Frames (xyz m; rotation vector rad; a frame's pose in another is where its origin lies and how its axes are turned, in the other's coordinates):
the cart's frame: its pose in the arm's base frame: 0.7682 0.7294 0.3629 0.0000 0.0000 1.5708
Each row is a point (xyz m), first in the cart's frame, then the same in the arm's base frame.
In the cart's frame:
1: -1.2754 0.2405 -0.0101
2: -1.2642 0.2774 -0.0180
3: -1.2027 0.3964 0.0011
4: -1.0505 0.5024 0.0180
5: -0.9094 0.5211 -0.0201
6: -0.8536 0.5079 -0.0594
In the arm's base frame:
1: 0.5277 -0.5460 0.3528
2: 0.4908 -0.5348 0.3449
3: 0.3718 -0.4733 0.3640
4: 0.2658 -0.3211 0.3809
5: 0.2471 -0.1800 0.3428
6: 0.2603 -0.1242 0.3035

